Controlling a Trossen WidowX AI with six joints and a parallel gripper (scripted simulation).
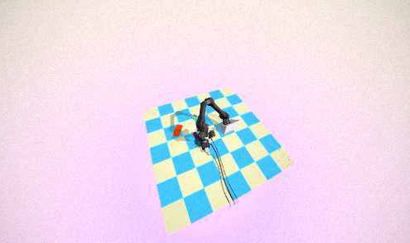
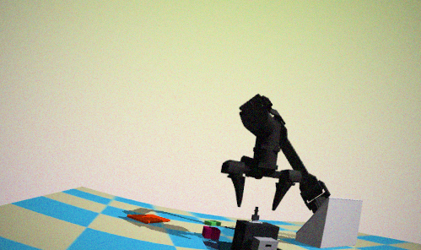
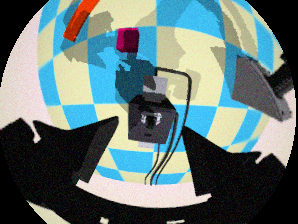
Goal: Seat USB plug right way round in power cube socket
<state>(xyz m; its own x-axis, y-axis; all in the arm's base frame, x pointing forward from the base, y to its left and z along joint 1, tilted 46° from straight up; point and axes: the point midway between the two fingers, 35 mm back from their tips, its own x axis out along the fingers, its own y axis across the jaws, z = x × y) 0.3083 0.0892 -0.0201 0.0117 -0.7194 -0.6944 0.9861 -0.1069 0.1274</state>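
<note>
My gripper tip is now 20 mm above the USB plug. The rest, counted from my gripper tip: magenta block (50 mm ahead, 140 mm to the right, 90 mm below); then green block (40 mm behind, 380 mm to the right, 100 mm below); then orange slab (200 mm ahead, 280 mm to the right, 100 mm below).
</note>
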